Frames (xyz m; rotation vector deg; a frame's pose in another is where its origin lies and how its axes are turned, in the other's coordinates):
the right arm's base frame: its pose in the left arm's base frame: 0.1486 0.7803 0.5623 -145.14 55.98 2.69
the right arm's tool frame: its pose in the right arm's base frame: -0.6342 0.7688 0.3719 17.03 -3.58 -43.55
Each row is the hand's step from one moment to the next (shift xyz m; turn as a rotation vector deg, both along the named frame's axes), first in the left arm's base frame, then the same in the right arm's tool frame.
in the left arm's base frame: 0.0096 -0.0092 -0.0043 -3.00 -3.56 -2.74
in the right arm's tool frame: 0.0089 0.0107 -0.0013 -3.34 4.19 -0.68
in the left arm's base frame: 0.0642 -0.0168 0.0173 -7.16 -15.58 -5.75
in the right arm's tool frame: 0.0666 0.0078 -0.0143 -7.66 14.91 -6.78
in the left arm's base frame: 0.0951 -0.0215 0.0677 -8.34 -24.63 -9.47
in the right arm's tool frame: 0.1059 -0.0179 -0.0506 -9.24 24.09 -9.99
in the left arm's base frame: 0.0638 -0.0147 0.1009 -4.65 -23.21 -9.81
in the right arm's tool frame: 0.0806 -0.0472 -0.0758 -5.70 23.57 -8.28
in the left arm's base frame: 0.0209 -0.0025 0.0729 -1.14 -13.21 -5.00
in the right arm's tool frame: 0.0332 -0.0426 -0.0532 -1.66 13.18 -4.93
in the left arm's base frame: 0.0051 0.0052 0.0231 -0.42 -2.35 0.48
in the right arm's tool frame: 0.0089 -0.0182 -0.0132 -0.27 1.45 -1.94
